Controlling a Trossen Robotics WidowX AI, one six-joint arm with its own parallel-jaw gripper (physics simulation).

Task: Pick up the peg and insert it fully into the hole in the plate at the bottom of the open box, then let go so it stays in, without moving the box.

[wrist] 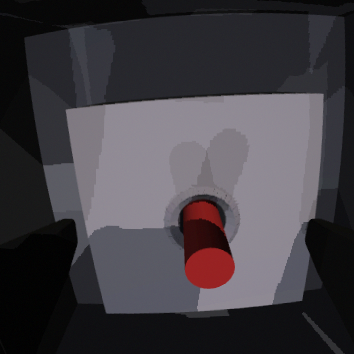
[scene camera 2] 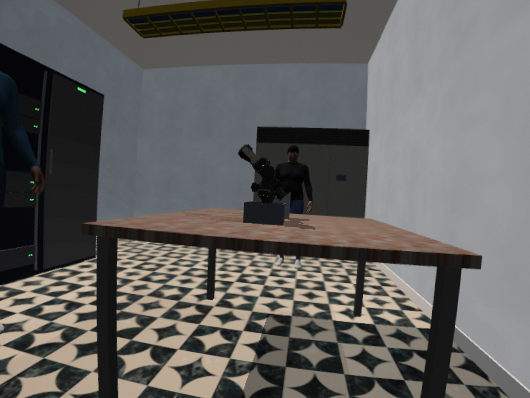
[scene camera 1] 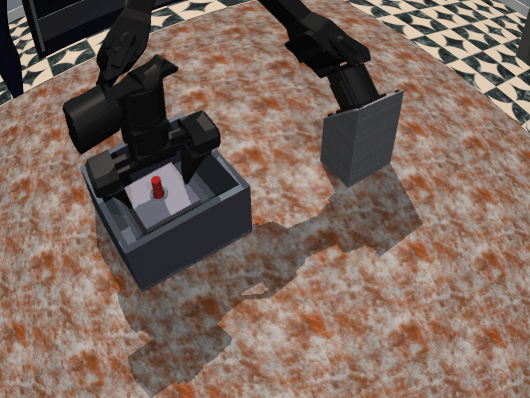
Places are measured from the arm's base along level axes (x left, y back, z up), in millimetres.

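Pixels of known places: gripper, fingertip midpoint: [wrist: 194, 231] [scene camera 1: 157, 194]; arm's base at its link origin: [scene camera 2: 284, 197] [scene camera 1: 362, 104].
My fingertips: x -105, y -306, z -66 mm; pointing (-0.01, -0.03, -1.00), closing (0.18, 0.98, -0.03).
For each thing: its top centre in the pictures, then the offset to it from my fingertips. "spot": a spot on its surface instead. Level surfaces: height alone.
- red peg at its top centre: [wrist: 209, 268] [scene camera 1: 155, 179] dz +27, dx -2, dy +3 mm
- pale square plate at its top centre: [wrist: 202, 224] [scene camera 1: 158, 192] dz +0, dx -2, dy +3 mm
- hole at a spot on its surface: [wrist: 172, 212] spot: dz +0, dx -9, dy -7 mm
- open dark grey box at its top centre: [wrist: 213, 292] [scene camera 1: 154, 174] [scene camera 2: 266, 202] dz +37, dx -2, dy +3 mm
- mottled red-brown table at its surface level: dz -61 mm
The red peg [scene camera 1: 157, 187] [wrist: 210, 267] stands nearly upright in the hole of the pale square plate [scene camera 1: 172, 175] [wrist: 140, 160]. Its upper part sticks up above the plate, and a dark gap shows around it inside the round rim of the hole [wrist: 172, 212]. How deep its lower end sits is hidden. The plate lies at the bottom of the open dark grey box [scene camera 1: 200, 232] [scene camera 2: 264, 213] [wrist: 200, 55]. My gripper [scene camera 1: 159, 195] [wrist: 194, 231] is wide open, with its fingers down inside the box on either side of the peg, apart from it. The box hides the fingertips in scene camera 2.
The box stands on the mottled red-brown table [scene camera 1: 360, 310] [scene camera 2: 350, 230]. A tall grey block [scene camera 1: 357, 142] stands beside the box, at the lower end of the arm. The box walls rise around my fingers. A person [scene camera 2: 293, 175] stands behind the table.
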